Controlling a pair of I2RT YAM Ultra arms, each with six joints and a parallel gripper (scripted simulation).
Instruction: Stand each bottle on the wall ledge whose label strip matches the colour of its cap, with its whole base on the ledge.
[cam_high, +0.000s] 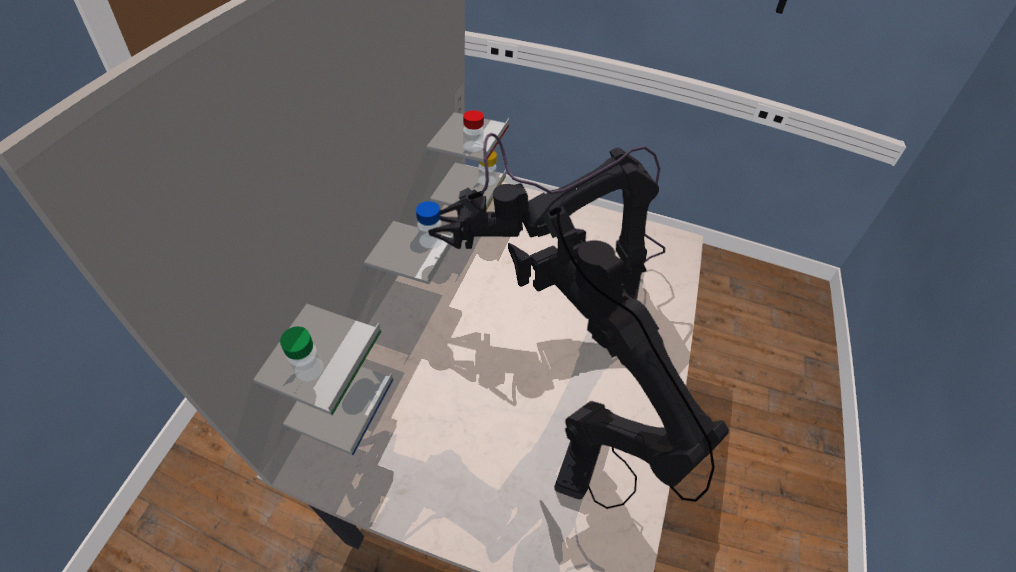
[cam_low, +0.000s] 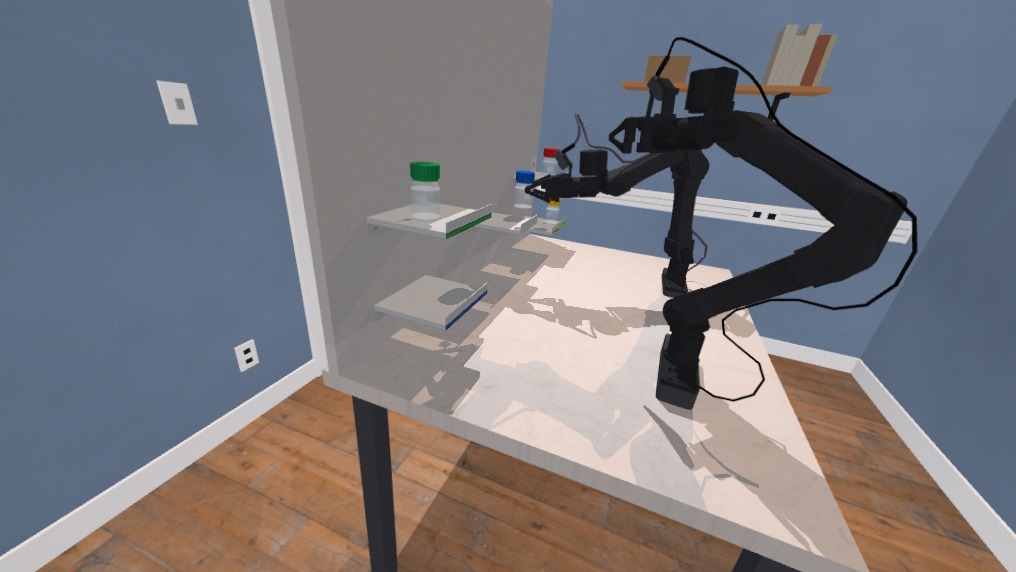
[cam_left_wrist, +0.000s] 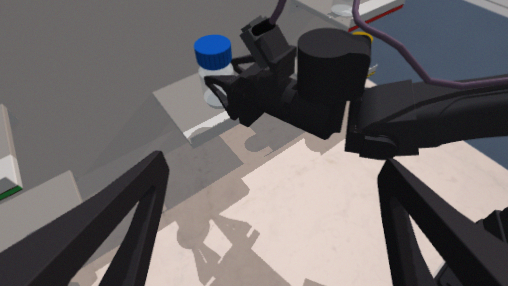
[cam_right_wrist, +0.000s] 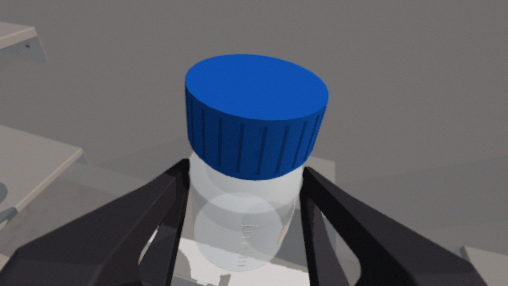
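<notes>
Now: the blue-capped bottle 28 cm ahead of my left hand, 18 cm below it and 12 cm to the right of it. Round my left hand: green-capped bottle: 33 cm ahead, 31 cm to the left, 13 cm below; grey wall panel: 44 cm ahead, 11 cm to the right, 3 cm below; red-capped bottle: 46 cm to the right, 30 cm ahead, 13 cm below.
</notes>
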